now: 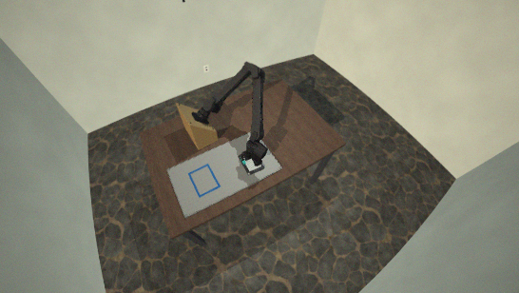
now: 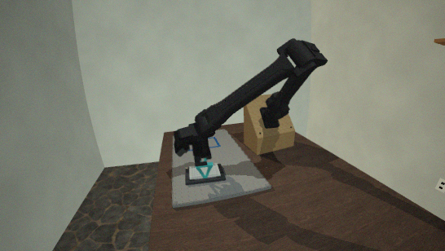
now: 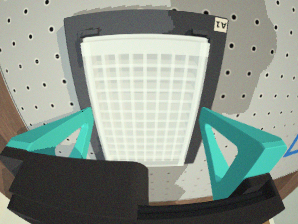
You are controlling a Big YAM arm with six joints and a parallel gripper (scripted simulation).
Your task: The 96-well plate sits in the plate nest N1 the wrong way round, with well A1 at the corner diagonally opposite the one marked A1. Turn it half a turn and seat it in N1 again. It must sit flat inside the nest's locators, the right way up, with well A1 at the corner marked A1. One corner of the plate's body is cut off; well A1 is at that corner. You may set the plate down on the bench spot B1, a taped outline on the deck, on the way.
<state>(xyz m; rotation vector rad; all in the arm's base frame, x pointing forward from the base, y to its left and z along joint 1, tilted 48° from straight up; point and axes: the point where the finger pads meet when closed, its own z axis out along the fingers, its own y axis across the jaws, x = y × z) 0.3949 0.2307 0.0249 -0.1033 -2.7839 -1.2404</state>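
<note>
Now: hand 1 cm above the white 96-well plate. The rest, counted from my hand: A1 mark: 7 cm ahead, 6 cm to the right, 1 cm below; dark plate nest N1: 2 cm below.
</note>
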